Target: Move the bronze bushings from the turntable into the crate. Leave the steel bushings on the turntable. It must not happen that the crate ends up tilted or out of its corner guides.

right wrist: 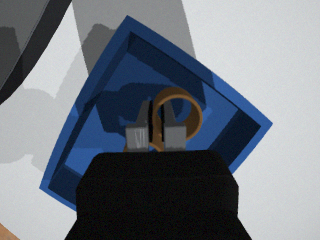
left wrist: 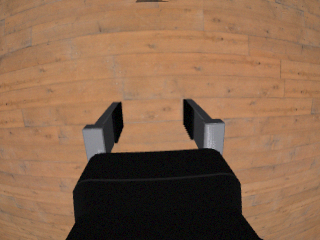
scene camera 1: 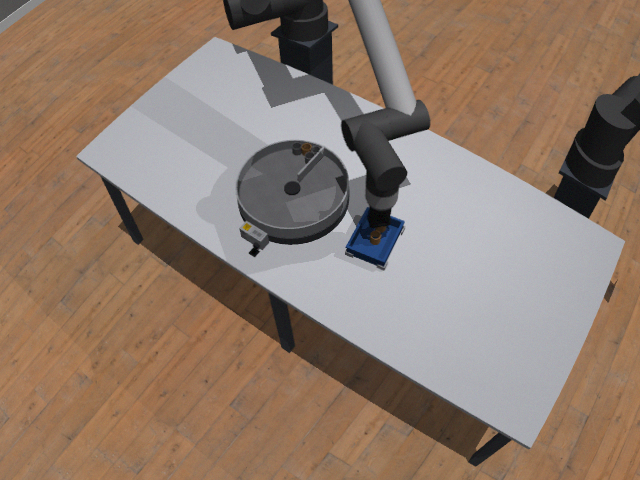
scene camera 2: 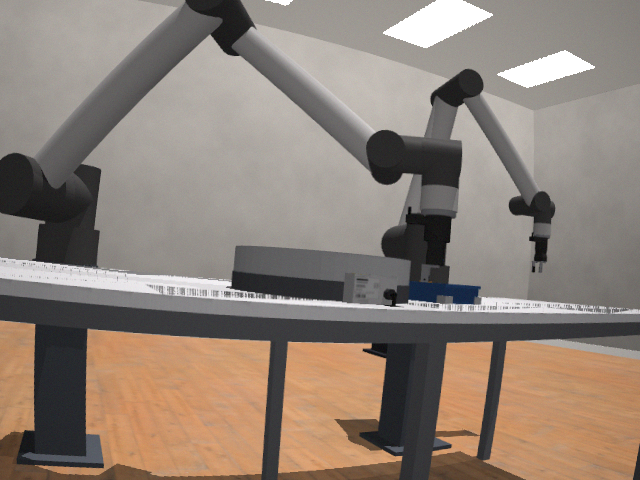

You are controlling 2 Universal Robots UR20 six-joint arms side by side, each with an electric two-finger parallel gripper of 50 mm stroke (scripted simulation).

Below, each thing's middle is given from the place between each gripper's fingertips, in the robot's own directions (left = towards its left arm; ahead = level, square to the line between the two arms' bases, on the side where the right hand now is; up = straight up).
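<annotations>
Blue crate (scene camera 1: pixel 359 245): from my right hand, 40 mm ahead, 20 mm to the left, 30 mm below.
</annotations>
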